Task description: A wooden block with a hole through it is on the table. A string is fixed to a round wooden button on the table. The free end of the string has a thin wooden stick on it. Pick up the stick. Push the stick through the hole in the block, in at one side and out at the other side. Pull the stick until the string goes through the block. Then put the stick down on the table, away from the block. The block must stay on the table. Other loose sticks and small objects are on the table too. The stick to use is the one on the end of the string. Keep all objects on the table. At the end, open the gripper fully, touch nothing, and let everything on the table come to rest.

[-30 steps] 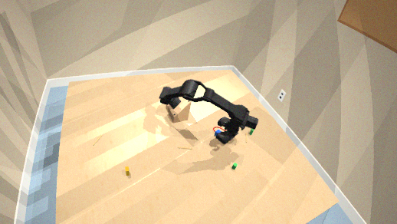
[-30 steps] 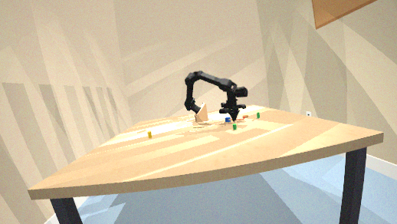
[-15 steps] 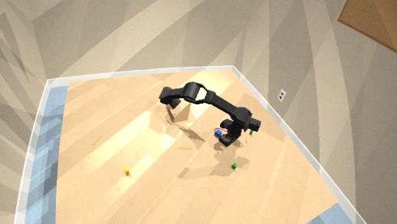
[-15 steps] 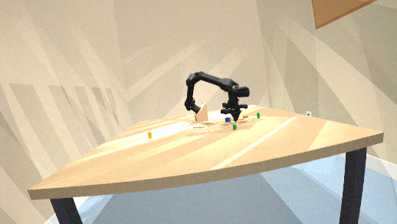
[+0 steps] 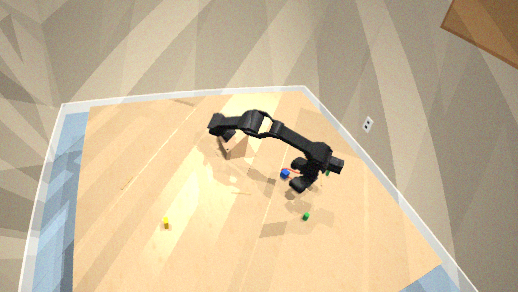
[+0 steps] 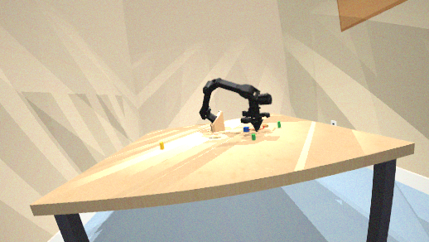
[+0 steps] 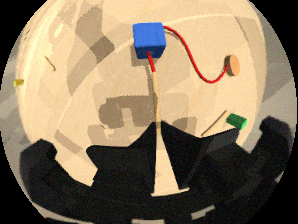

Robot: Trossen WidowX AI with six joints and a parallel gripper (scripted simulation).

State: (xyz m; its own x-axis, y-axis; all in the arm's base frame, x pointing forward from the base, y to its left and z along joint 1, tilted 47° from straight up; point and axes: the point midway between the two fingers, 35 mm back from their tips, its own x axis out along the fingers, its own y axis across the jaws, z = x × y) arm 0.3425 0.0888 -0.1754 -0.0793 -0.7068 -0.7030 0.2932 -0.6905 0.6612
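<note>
The blue cube lies 100 mm behind my gripper tip, 30 mm to the right of it and 10 mm above it. From my gripper tip the other things lie so: thin wooden stick 40 mm behind, 10 mm to the right, 10 mm above; round wooden button 130 mm behind, 120 mm to the left; yellow piece 30 mm behind, 560 mm to the right, 10 mm above.
</note>
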